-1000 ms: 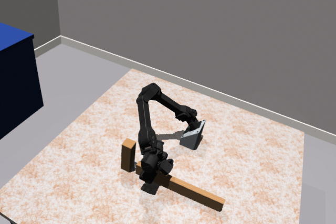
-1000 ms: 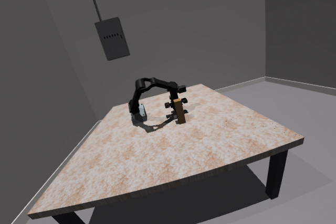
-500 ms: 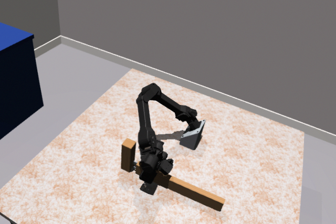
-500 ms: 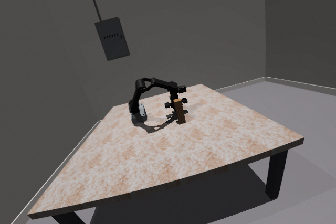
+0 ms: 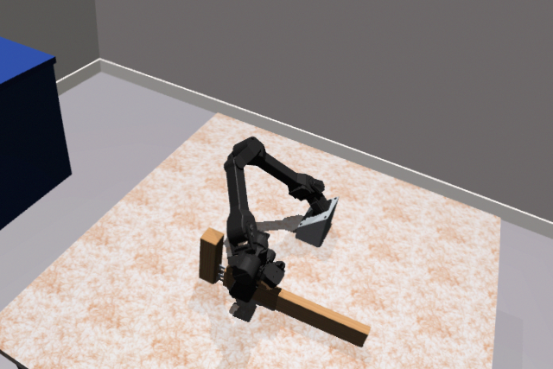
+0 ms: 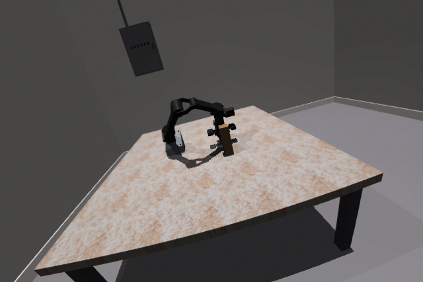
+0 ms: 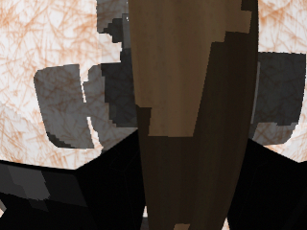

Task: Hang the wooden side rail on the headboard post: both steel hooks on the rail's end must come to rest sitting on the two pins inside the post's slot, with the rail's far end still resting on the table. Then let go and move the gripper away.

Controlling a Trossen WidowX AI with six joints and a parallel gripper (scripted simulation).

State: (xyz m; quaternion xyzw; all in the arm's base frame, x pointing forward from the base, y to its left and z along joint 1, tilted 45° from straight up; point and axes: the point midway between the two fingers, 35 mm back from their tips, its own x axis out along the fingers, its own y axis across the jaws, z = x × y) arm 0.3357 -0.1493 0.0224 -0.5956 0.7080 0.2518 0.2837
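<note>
Right now my gripper tip is 130 mm to the left of the headboard post, 70 mm below it and 10 mm past it.
</note>
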